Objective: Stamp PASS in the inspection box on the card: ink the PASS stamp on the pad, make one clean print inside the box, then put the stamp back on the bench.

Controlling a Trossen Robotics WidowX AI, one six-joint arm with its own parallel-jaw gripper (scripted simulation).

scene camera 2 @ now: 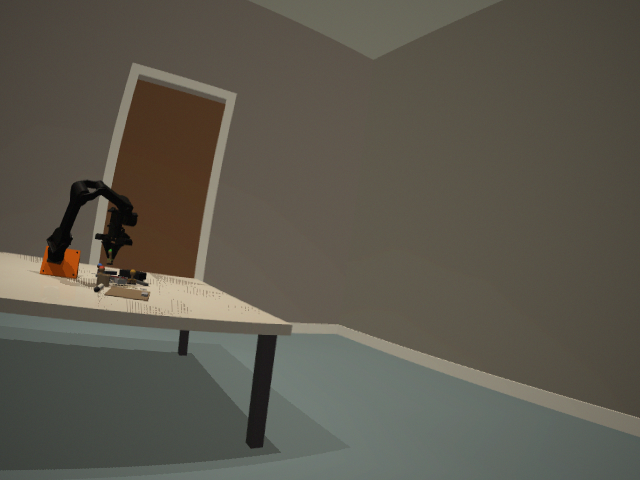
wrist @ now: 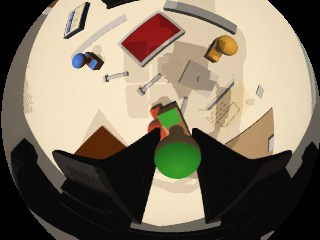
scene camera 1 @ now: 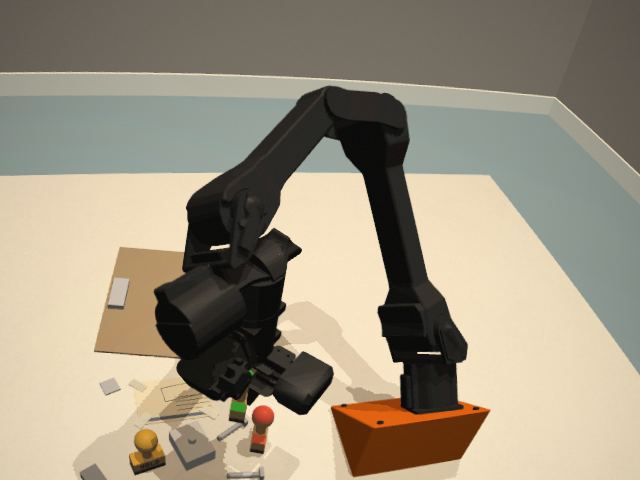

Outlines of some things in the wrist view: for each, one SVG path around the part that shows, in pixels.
My gripper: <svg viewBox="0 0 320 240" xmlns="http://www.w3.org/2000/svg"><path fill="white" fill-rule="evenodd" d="M11 168L17 191L27 207L40 216L40 219L79 240L261 240L261 236L275 232L299 203L311 179L319 149L313 141L305 147L304 155L301 156L303 164L291 179L291 175L285 169L291 160L291 149L260 159L249 159L225 147L211 135L205 135L200 129L192 128L191 137L199 144L201 161L196 172L203 199L205 224L221 221L219 227L192 232L156 232L131 228L132 223L141 225L147 208L149 192L155 177L156 165L153 156L161 140L160 127L151 129L135 143L129 144L129 147L103 160L75 155L63 149L53 149L53 159L65 176L64 184L60 187L63 191L61 193L53 187L51 180L37 165L39 155L33 144L25 137L15 149L12 149Z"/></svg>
A green-knobbed stamp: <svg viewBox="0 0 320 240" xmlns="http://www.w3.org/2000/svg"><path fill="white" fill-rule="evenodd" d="M173 101L173 103L159 108L159 112L157 112L157 120L163 125L164 131L167 132L168 136L163 137L160 143L157 144L153 160L155 160L157 171L163 173L164 176L169 177L169 179L184 179L184 177L192 175L196 168L199 167L201 153L199 144L191 137L191 132L189 132L188 125L185 123L179 104L177 104L177 101Z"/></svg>
